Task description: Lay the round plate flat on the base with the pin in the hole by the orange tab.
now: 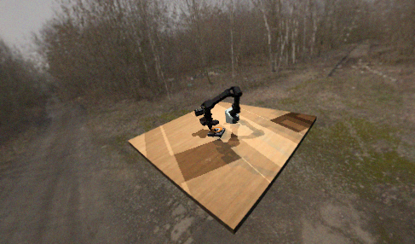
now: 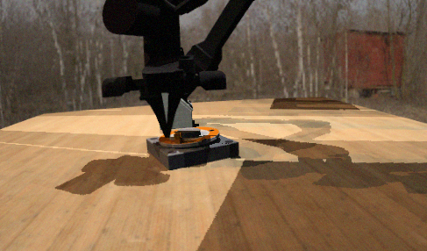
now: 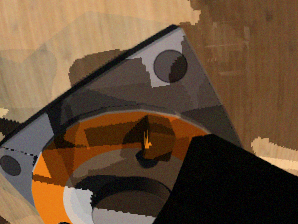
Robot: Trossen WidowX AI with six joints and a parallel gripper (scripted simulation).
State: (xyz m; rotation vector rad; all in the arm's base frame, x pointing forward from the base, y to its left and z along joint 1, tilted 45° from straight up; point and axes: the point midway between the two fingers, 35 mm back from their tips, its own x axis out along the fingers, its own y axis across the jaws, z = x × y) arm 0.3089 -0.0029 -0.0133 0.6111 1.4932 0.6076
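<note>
Now: the round plate 20 mm behind my gripper tip, 30 mm to the left of it and 10 mm below it. From my gripper tip the other things lie so: grey base: 40 mm behind, 30 mm to the left, 20 mm below.
</note>
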